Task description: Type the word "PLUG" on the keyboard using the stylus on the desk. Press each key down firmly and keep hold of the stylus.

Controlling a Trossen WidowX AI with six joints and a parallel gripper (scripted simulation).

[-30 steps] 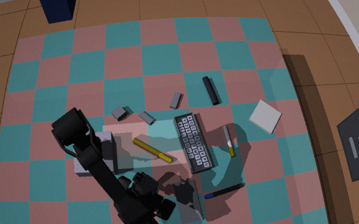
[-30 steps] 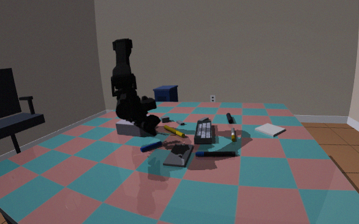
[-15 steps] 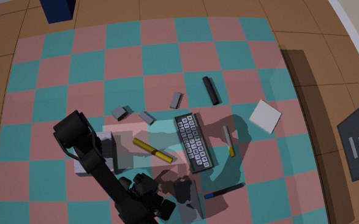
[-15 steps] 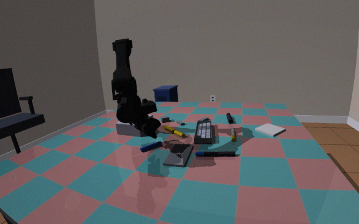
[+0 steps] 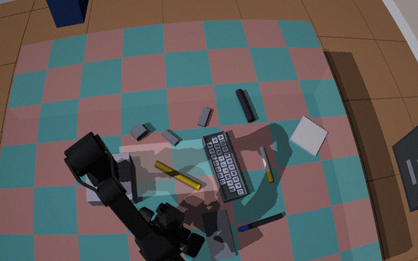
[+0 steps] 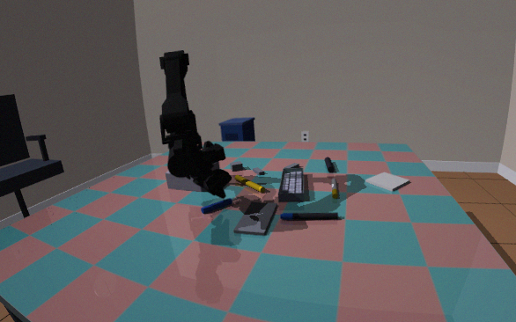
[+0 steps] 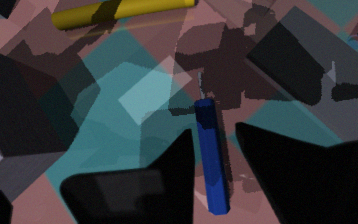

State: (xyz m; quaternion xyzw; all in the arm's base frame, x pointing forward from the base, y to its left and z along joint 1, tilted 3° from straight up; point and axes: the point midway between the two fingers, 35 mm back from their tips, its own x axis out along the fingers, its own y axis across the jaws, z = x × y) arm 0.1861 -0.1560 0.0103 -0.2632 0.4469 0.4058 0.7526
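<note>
My gripper tip is now 120 mm short of the grey slab, 40 mm to the left of it and 30 mm above it. From my gripper tip the other things lie so: dark cylinder (380 mm to the left, 250 mm ahead, 20 mm below); then yellow rod (160 mm to the left, 20 mm below, 10 mm ahead); then yellow-and-white pen (290 mm ahead, 160 mm to the left, 30 mm below).
</note>
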